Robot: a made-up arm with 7 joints. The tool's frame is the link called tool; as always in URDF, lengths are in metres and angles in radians. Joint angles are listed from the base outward.
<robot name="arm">
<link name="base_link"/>
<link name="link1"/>
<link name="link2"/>
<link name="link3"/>
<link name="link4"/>
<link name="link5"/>
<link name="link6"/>
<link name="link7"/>
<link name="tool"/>
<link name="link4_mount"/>
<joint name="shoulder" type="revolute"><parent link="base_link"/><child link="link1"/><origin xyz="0 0 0.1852" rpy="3.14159 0 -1.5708"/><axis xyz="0 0 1"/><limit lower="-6.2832" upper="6.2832"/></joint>
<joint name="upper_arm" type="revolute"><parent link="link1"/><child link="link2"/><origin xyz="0.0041 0 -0.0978" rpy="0 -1.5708 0"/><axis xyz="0 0 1"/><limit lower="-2.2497" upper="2.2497"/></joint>
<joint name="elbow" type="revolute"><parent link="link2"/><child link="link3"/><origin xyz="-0.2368 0 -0.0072" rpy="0 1.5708 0"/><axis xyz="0 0 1"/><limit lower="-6.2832" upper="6.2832"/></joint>
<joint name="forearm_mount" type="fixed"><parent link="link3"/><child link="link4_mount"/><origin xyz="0.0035 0 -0.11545"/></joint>
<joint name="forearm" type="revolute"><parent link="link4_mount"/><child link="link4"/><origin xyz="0.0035 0 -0.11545" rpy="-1.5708 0 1.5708"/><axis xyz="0 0 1"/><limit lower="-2.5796" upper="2.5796"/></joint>
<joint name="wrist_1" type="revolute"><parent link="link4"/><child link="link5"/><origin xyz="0 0.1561 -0.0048" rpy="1.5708 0 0"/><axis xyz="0 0 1"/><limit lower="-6.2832" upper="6.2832"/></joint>
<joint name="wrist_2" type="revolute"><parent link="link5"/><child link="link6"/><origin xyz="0 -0.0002 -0.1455" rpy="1.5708 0 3.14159"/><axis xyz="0 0 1"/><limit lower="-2.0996" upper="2.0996"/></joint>
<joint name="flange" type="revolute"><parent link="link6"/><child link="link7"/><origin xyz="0 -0.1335 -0.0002" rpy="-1.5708 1.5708 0"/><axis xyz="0 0 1"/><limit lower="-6.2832" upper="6.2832"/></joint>
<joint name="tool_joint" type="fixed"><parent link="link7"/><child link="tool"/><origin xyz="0 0 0" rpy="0 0 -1.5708"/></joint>
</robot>
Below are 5 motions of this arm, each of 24 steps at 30 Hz.
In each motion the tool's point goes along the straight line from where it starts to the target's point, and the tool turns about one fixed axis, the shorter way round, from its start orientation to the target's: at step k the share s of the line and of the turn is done. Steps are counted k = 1, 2, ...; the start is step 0. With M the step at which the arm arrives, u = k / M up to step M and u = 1 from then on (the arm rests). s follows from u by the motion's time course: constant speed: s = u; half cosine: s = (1 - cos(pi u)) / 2; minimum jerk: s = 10 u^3 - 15 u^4 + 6 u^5.
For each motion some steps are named. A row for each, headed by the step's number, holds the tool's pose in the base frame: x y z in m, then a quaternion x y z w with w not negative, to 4 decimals.
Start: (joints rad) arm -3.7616 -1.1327 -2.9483 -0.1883 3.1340 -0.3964 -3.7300
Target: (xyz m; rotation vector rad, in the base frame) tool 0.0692 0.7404 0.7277 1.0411 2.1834 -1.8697
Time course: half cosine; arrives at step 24
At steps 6, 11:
6: 0.5609 0.5080 0.6956 0.6465 0.4325 -0.6264 0.0511
11: 0.3948 0.5865 0.7064 0.5533 0.5386 -0.6336 0.0490

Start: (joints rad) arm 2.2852 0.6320 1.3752 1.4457 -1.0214 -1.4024 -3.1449
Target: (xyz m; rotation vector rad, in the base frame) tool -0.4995 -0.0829 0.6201 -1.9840 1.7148 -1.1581
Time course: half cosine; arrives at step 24
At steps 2, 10, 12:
2: -0.4502 0.0030 0.7810 0.9506 -0.2246 0.0450 0.2096
10: -0.4679 -0.0279 0.7231 0.9025 -0.3792 0.1845 0.0879
12: -0.4744 -0.0392 0.7019 0.8709 -0.4305 0.2332 0.0416

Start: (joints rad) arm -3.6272 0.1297 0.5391 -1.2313 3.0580 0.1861 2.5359
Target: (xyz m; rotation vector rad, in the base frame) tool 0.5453 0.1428 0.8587 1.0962 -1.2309 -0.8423
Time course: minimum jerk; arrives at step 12
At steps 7, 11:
7: 0.4745 0.0809 0.8778 0.4083 -0.6134 -0.3236 0.5936
11: 0.5443 0.1419 0.8590 0.4722 -0.5325 -0.3630 0.6014

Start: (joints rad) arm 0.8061 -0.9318 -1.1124 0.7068 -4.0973 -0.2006 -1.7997
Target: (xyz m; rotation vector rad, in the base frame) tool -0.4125 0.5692 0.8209 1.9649 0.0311 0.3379
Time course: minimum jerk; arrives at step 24
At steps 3, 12, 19, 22, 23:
3: -0.2067 0.5805 0.8483 0.8578 -0.1818 -0.0221 0.4803
12: -0.3079 0.5750 0.8348 0.8504 -0.0867 0.0593 0.5156
19: -0.3990 0.5699 0.8227 0.8314 0.0002 0.1317 0.5399
22: -0.4114 0.5693 0.8210 0.8279 0.0121 0.1415 0.5426
23: -0.4124 0.5692 0.8209 0.8276 0.0130 0.1422 0.5428

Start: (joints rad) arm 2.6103 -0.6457 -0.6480 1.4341 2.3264 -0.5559 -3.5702
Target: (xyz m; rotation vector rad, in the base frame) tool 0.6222 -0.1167 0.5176 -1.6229 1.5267 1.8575
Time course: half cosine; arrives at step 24
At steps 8, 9, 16, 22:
8: 0.2850 -0.1902 0.7667 -0.6675 0.3862 0.3812 0.5100
9: 0.3114 -0.1844 0.7472 -0.6646 0.4009 0.4055 0.4829
16: 0.5098 -0.1412 0.6006 -0.6102 0.4904 0.5659 0.2585
22: 0.6145 -0.1184 0.5233 -0.5597 0.5208 0.6315 0.1297

